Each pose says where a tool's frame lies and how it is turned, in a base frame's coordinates. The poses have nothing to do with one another.
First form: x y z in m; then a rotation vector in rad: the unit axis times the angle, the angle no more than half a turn.
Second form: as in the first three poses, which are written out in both.
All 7 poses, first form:
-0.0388 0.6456 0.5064 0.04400 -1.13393 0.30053
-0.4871 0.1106 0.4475 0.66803 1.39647 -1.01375
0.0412 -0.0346 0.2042 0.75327 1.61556 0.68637
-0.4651 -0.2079 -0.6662 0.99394 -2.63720 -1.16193
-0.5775 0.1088 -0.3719 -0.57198 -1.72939 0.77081
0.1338 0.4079 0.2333 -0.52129 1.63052 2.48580
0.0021 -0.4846 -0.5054 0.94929 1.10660 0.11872
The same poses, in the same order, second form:
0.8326 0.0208 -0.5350 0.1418 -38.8 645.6 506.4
0.6017 0.2884 0.6028 -0.4376 -487.1 110.6 447.5
0.5776 0.3219 0.6905 0.2933 41.2 -34.6 204.2
0.0466 0.3257 -0.8642 -0.3807 -465.1 -207.9 -666.2
0.5496 -0.2416 -0.7305 0.3256 -577.5 108.8 -371.9
0.0617 -0.1724 0.5392 0.8220 133.8 407.9 233.3
0.7442 0.4334 0.5053 0.0542 2.1 -484.6 -505.4

